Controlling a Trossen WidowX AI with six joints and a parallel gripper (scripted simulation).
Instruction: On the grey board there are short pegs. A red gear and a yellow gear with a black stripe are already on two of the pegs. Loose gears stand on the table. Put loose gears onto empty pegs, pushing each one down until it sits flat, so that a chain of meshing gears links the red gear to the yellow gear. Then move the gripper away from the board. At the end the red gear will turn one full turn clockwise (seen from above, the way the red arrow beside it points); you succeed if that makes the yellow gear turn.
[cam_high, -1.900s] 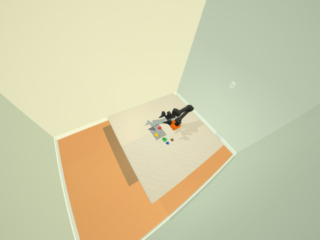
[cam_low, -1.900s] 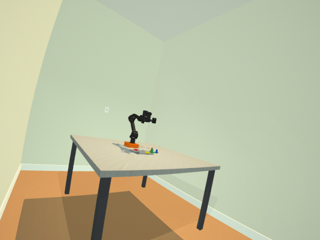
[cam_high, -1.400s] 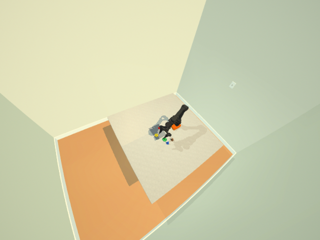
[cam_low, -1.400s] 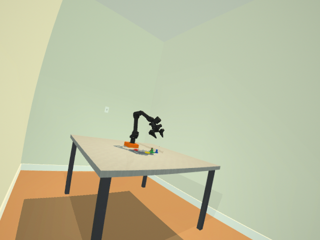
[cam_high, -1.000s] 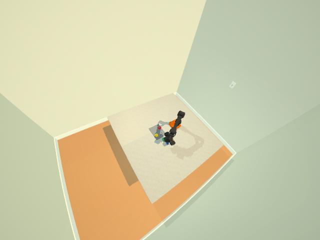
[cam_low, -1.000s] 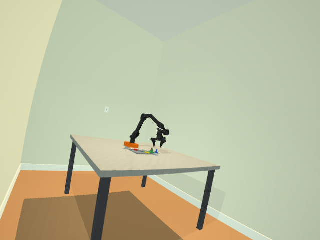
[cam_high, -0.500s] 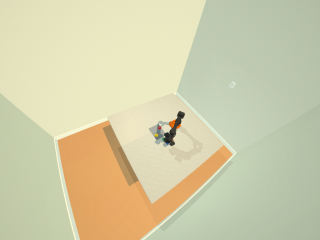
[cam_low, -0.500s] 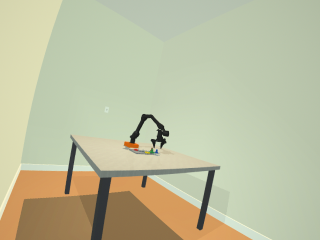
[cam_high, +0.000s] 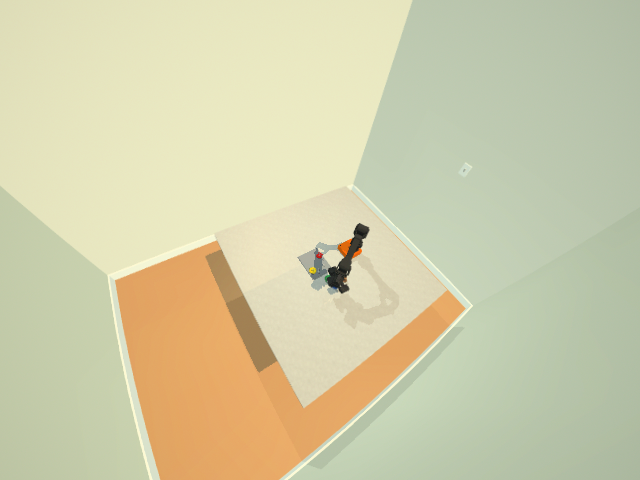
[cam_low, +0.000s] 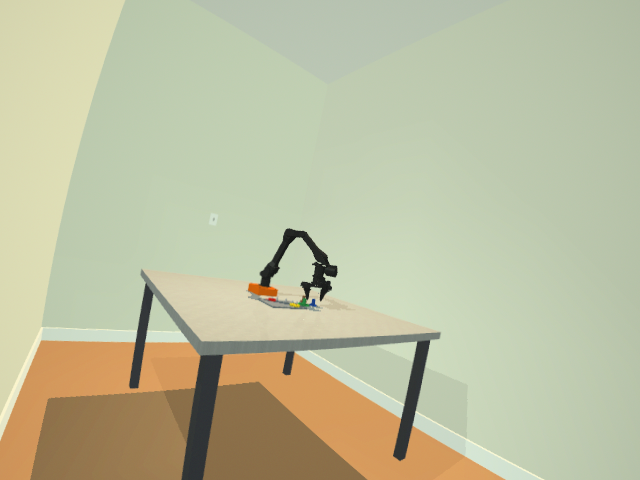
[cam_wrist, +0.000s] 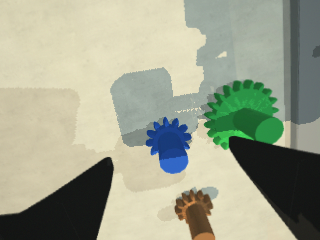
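The red gear lies 260 mm to the right of my gripper tip, 40 mm behind it and 10 mm below it. From my gripper tip the other things lie so: green gear: 70 mm to the right, 10 mm below; blue gear: 10 mm below; brown gear: 90 mm behind, 10 mm to the right, 10 mm below.
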